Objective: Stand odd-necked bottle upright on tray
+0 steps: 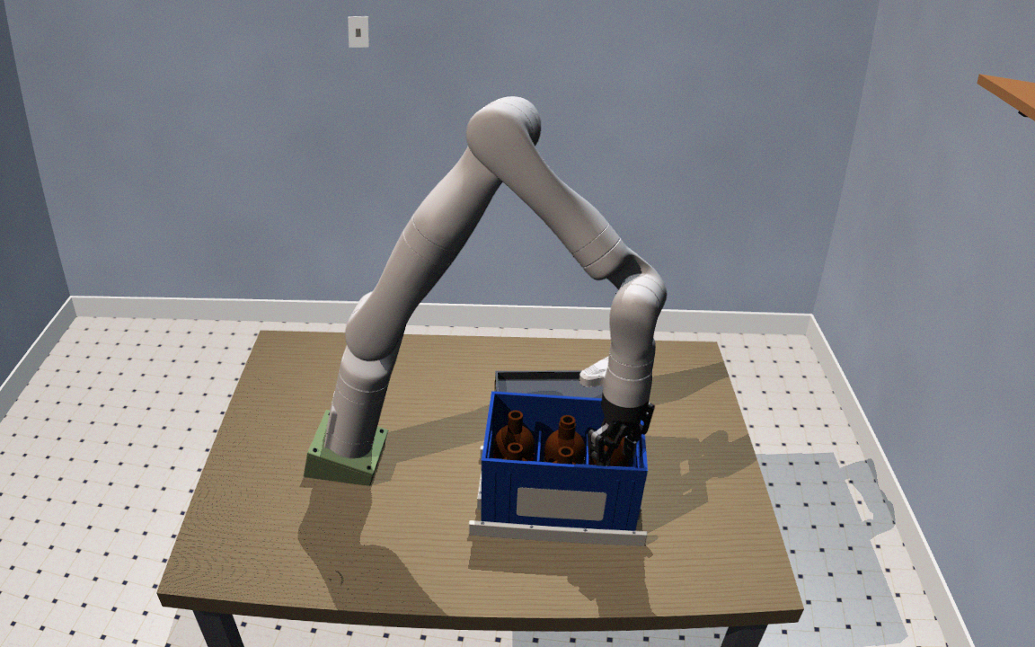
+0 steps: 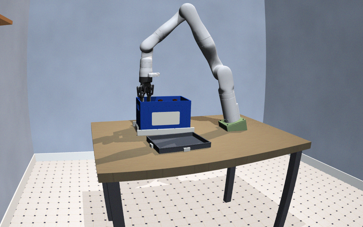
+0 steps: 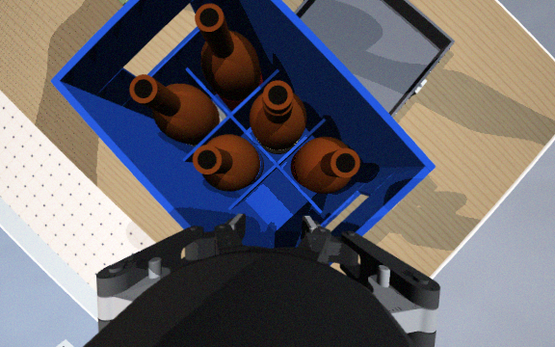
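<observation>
Right now the blue crate is 80 mm behind my hand, 60 mm to the left of it and 70 mm below it. Round my hand: dark grey tray (50 mm behind, 330 mm to the left, 140 mm below).
</observation>
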